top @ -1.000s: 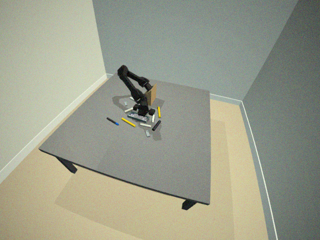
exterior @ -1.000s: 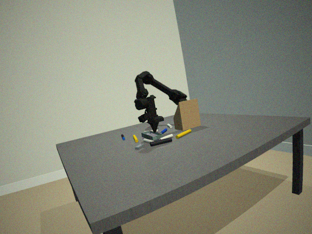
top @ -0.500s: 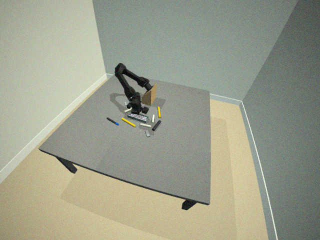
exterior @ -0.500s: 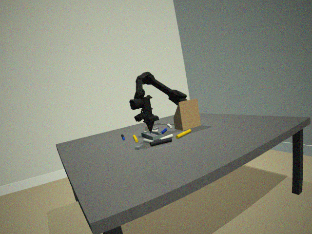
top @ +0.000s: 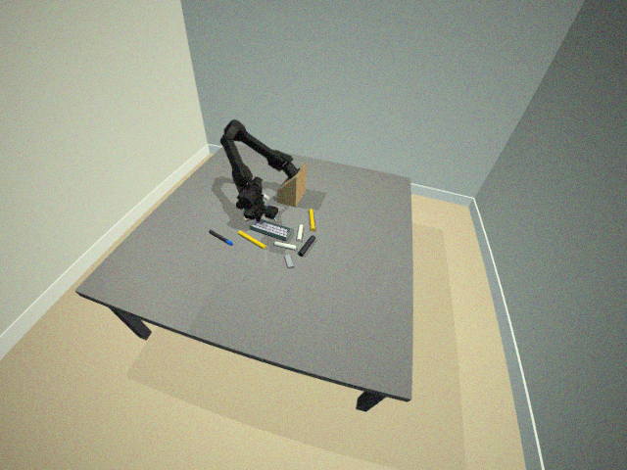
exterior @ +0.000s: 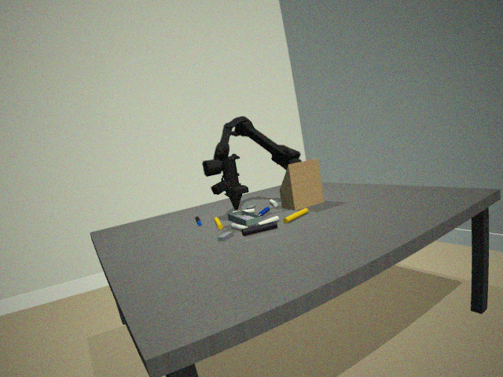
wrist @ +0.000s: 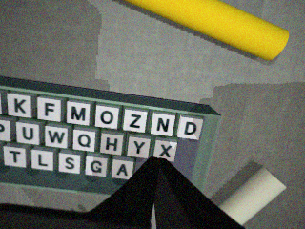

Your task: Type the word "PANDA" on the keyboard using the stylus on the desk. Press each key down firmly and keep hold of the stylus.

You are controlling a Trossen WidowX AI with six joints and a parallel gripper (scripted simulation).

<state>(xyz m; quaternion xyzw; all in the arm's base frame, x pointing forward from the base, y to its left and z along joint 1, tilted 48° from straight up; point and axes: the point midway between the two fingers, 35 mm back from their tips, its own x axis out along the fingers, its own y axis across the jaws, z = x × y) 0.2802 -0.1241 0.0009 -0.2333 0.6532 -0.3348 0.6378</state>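
Right now the stylus tip is 70 mm behind my gripper tip, 60 mm to the left of it and 30 mm below it. Also, from my gripper tip: black-and-blue pen (130 mm ahead, 110 mm to the right, 30 mm below); then grey block (200 mm to the left, 160 mm ahead, 40 mm below); then blue stylus (90 mm behind, 40 mm to the left, 30 mm below).
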